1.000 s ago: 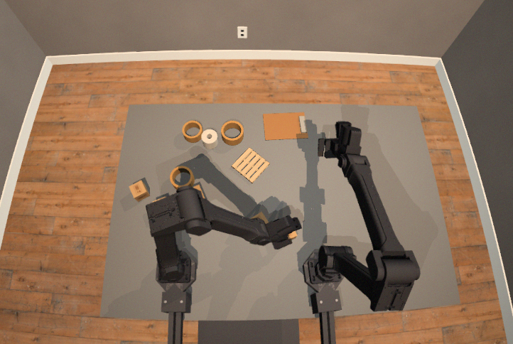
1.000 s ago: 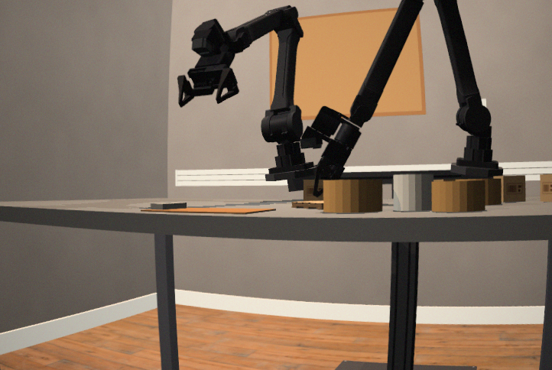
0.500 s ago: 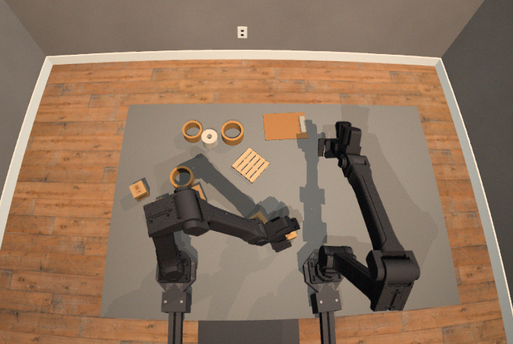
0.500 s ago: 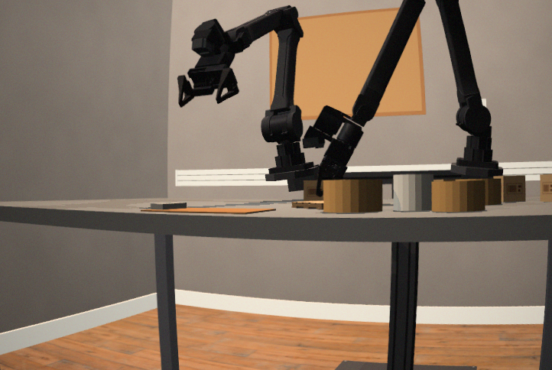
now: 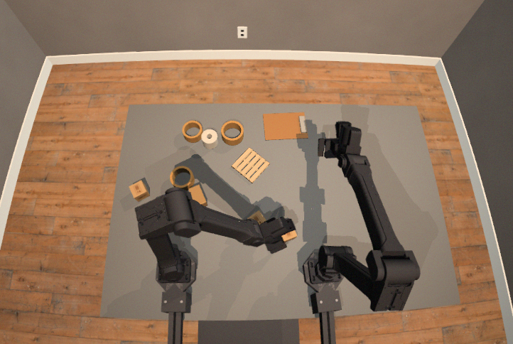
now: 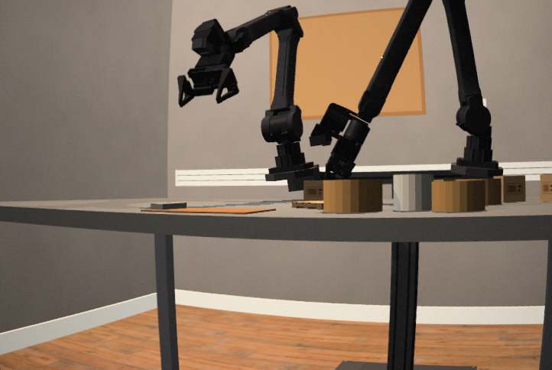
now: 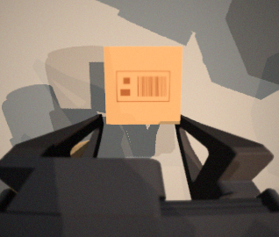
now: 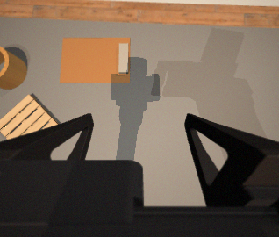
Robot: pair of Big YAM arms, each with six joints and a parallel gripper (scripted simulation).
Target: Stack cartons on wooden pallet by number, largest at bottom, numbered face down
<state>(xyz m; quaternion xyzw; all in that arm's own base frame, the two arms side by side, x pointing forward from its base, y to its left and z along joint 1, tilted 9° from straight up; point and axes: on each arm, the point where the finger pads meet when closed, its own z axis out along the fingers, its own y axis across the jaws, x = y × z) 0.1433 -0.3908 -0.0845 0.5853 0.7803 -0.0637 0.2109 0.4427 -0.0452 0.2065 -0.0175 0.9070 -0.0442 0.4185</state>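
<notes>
My left hand is 1 cm short of the carton and 3 cm to the left of it. Also, from my left hand: wooden pallet 31 cm ahead, 11 cm to the left, 3 cm below.
</notes>
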